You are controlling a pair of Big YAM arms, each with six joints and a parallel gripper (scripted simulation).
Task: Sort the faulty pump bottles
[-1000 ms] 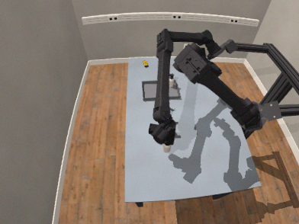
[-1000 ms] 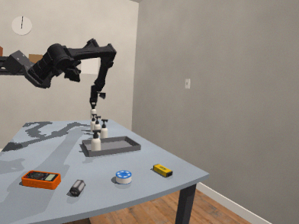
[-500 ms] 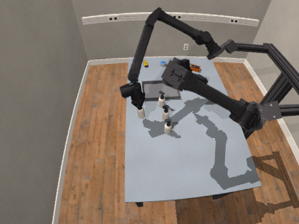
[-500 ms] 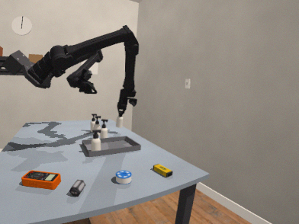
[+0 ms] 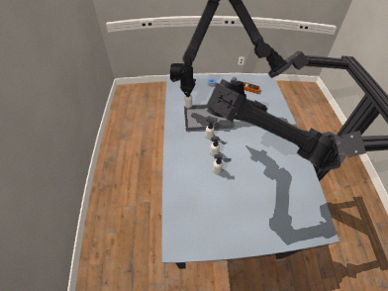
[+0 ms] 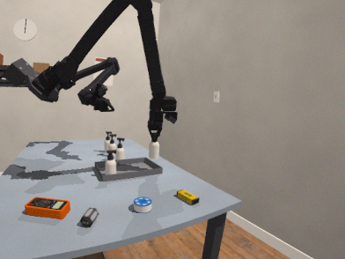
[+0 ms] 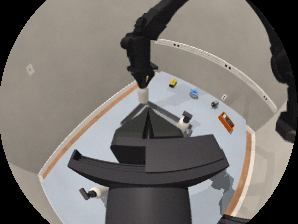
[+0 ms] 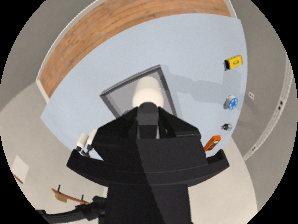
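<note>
My right hand is 160 mm above the grey tray, 120 mm past it and 50 mm to the right of it. From my right hand the other things lie so: blue-and-white roll 310 mm to the right, 200 mm behind, 150 mm below; then yellow tool 320 mm to the right, 150 mm below, 30 mm behind; then orange multimeter 490 mm behind, 230 mm to the right, 150 mm below.
</note>
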